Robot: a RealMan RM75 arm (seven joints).
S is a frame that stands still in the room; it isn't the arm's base.
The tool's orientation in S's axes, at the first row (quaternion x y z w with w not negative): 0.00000 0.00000 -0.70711 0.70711
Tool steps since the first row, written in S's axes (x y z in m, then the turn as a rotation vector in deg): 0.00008 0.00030 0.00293 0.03 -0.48 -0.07; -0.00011 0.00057 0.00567 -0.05 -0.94 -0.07; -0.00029 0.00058 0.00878 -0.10 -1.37 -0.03; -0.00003 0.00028 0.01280 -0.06 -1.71 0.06; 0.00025 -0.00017 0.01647 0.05 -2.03 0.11; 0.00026 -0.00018 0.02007 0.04 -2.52 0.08; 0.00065 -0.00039 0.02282 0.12 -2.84 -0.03; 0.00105 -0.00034 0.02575 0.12 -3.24 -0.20
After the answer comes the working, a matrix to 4 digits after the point.
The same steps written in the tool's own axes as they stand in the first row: -0.00030 0.00008 0.00293 0.48 0.03 -0.07; -0.00057 -0.00011 0.00567 0.94 -0.05 -0.07; -0.00058 -0.00029 0.00878 1.37 -0.10 -0.03; -0.00028 -0.00003 0.01280 1.71 -0.06 0.06; 0.00017 0.00025 0.01647 2.03 0.05 0.11; 0.00018 0.00026 0.02007 2.52 0.04 0.08; 0.00039 0.00065 0.02282 2.84 0.12 -0.03; 0.00034 0.00105 0.02575 3.24 0.12 -0.20
The tool's axes in the first row as the columns of a matrix, in S's axes (rounded; the answer above uses it unrounded):
0.0000 1.0000 0.0000
-1.0000 0.0000 0.0000
0.0000 0.0000 1.0000

